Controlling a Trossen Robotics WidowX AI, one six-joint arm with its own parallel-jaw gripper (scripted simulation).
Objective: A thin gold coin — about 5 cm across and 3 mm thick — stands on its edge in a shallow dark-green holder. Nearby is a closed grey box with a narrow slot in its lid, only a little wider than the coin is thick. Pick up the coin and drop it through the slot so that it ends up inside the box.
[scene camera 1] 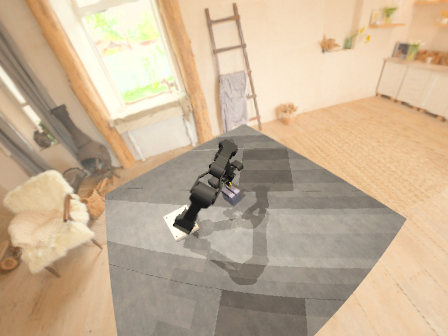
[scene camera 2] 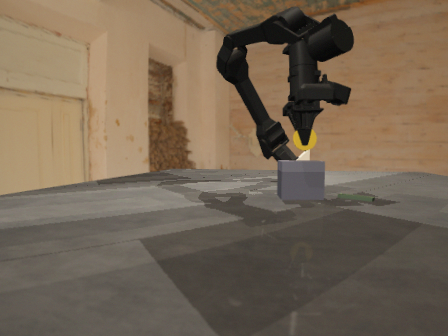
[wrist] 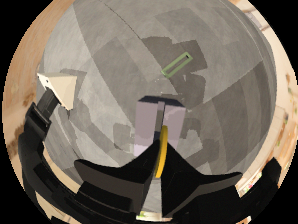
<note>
My gripper [scene camera 2: 304, 145] holds a gold coin.
My gripper is seen too in the wrist view [wrist: 160, 143].
</note>
